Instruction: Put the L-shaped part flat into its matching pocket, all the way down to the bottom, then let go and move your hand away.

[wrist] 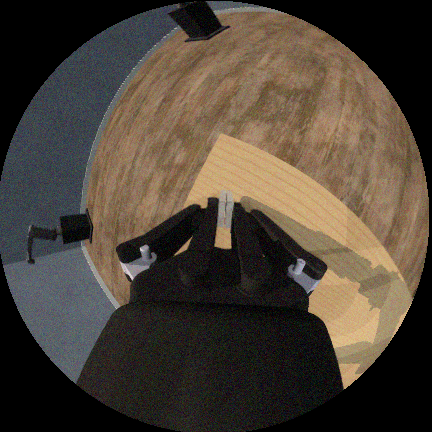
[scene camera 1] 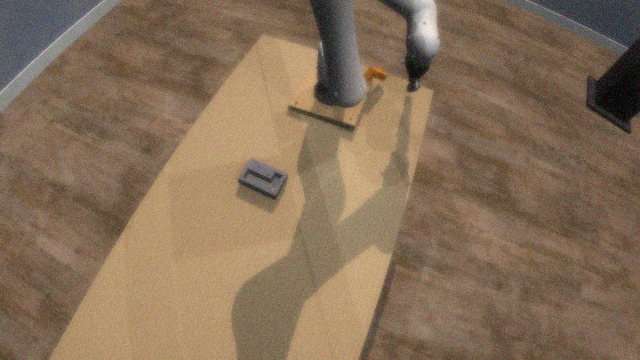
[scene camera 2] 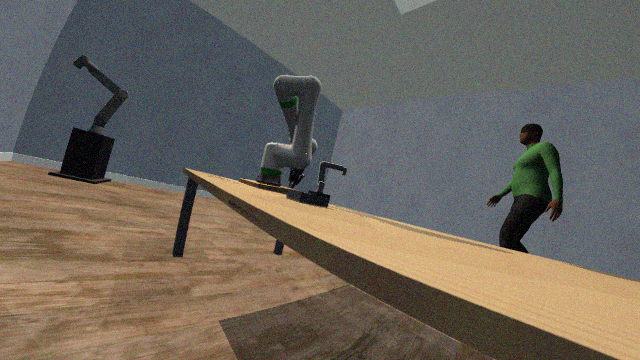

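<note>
The orange L-shaped part is at the far end of the table, between the arm's base and my gripper, apart from the fingers. A dark shadow lies detached from it, so it looks tilted and raised off the table top, though this is hard to tell. It does not show in the wrist view. My gripper points down over the far right corner of the table, shut with its pads together and nothing between them. The grey block with the L-shaped pocket lies mid-table; its pocket is empty.
The arm's base plate is fixed to the table, left of the gripper in scene camera 1. A black pedestal with another arm and a person in green stand beyond the table.
</note>
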